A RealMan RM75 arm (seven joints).
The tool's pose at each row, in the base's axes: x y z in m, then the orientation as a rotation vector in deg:
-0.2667 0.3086 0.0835 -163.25 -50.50 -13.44
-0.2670 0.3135 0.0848 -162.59 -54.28 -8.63
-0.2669 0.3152 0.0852 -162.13 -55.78 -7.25
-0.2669 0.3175 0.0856 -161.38 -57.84 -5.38
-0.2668 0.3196 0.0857 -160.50 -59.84 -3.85
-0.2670 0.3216 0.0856 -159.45 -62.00 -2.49
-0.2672 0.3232 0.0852 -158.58 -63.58 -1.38
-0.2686 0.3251 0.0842 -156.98 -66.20 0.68
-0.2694 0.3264 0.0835 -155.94 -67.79 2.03
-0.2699 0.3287 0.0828 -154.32 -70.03 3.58
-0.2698 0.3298 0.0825 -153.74 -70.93 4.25
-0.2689 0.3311 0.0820 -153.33 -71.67 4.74
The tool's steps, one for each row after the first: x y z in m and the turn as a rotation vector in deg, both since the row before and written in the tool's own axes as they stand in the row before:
0.0027 -0.0043 -0.0004 0.97 -3.26 -2.30
0.0011 -0.0013 -0.0001 0.38 -0.92 -0.97
0.0014 -0.0018 0.0000 0.58 -1.22 -1.36
0.0014 -0.0016 0.0002 0.59 -0.98 -1.37
0.0011 -0.0016 0.0004 0.61 -0.86 -1.52
0.0009 -0.0012 0.0006 0.54 -0.68 -1.13
0.0002 -0.0022 0.0013 1.04 -1.24 -1.91
0.0003 -0.0014 0.0009 0.68 -0.81 -1.18
0.0013 -0.0018 0.0011 0.96 -0.89 -1.73
0.0009 -0.0006 0.0004 0.33 -0.42 -0.67
0.0016 -0.0001 0.0006 0.19 -0.33 -0.54

